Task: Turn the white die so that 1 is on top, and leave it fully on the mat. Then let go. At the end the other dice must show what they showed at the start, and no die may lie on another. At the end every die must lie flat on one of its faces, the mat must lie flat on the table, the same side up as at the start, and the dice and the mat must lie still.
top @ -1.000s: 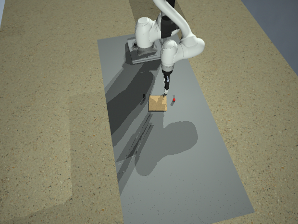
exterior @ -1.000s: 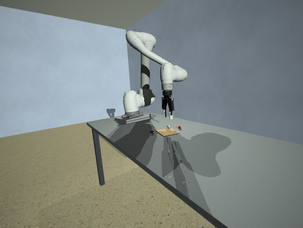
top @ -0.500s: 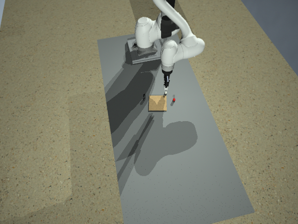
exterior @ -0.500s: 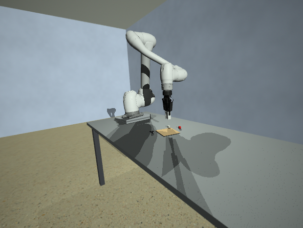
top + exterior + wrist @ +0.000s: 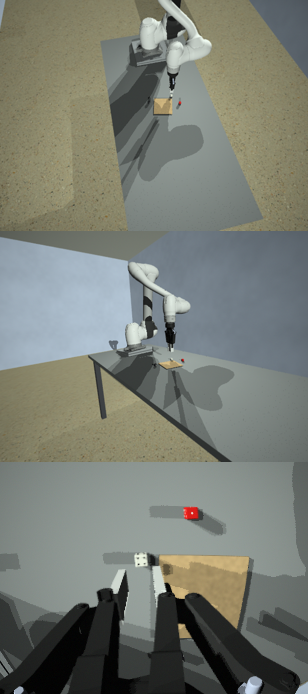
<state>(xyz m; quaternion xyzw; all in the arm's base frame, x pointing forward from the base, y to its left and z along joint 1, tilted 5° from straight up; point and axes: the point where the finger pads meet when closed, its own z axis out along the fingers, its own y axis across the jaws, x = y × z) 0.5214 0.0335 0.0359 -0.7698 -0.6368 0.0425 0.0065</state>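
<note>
Now: the white die 100 mm below my hand and 10 mm to the left of it. Also, from my hand: black die: 180 mm to the right, 100 mm below, 10 mm ahead; tan mat: 110 mm below, 80 mm to the right, 70 mm ahead; red die: 100 mm below, 80 mm ahead, 50 mm to the left.
</note>
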